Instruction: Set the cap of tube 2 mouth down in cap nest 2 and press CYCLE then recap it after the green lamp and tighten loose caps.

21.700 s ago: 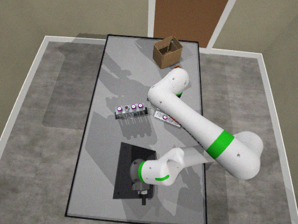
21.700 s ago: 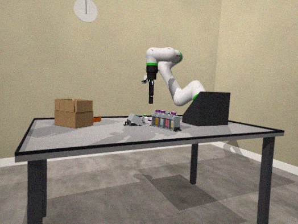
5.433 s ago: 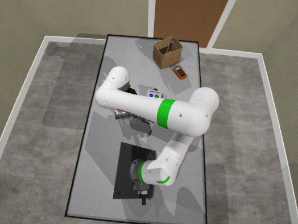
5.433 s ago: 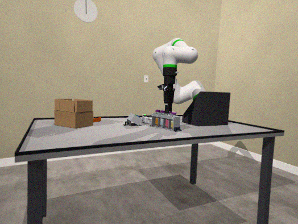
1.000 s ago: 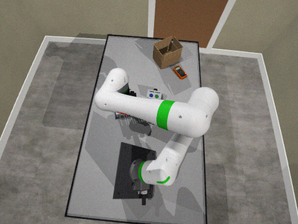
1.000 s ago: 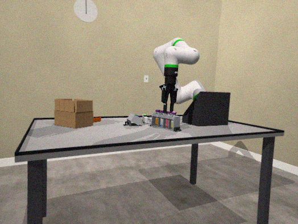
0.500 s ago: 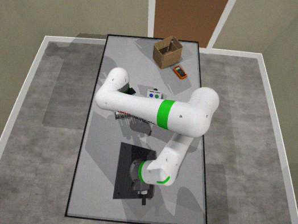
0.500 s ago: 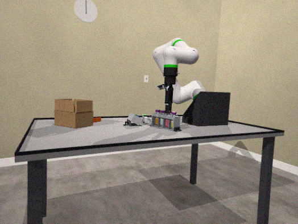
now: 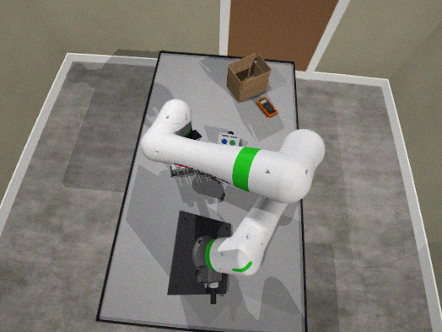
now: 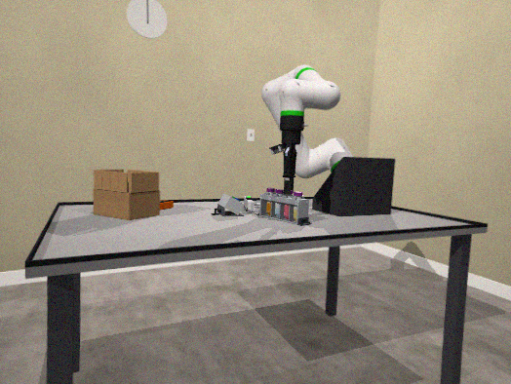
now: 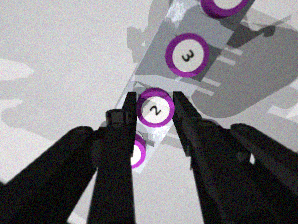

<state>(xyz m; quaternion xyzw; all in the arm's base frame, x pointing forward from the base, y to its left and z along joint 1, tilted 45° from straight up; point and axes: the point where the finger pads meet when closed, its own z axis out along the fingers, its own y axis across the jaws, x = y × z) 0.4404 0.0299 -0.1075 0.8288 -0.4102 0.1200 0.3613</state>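
Right now the purple cap marked 2 is 30 mm below my hand. The rest, counted from my hand: cap 1: 50 mm to the left, 30 mm below, 10 mm behind; then cap 3: 50 mm to the right, 30 mm below, 10 mm ahead; then cap 4: 100 mm to the right, 30 mm below, 20 mm ahead.
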